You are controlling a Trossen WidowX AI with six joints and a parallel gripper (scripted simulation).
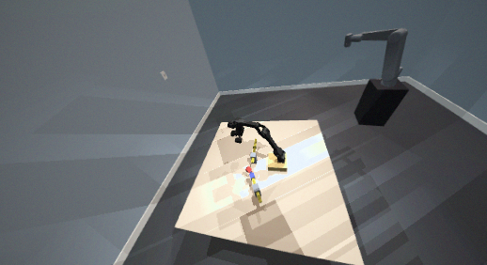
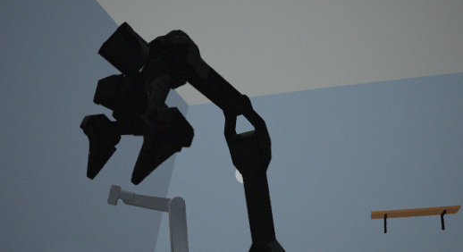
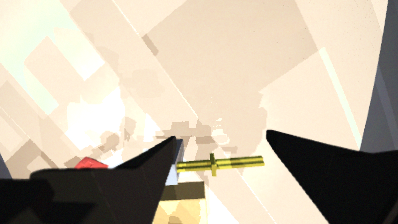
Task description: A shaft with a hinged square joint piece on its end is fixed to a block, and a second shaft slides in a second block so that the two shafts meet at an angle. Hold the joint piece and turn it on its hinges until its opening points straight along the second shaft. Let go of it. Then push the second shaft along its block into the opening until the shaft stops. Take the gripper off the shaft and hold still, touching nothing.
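The red joint piece is 14 cm behind my gripper tip, 25 cm to the left of it and 10 cm below it.
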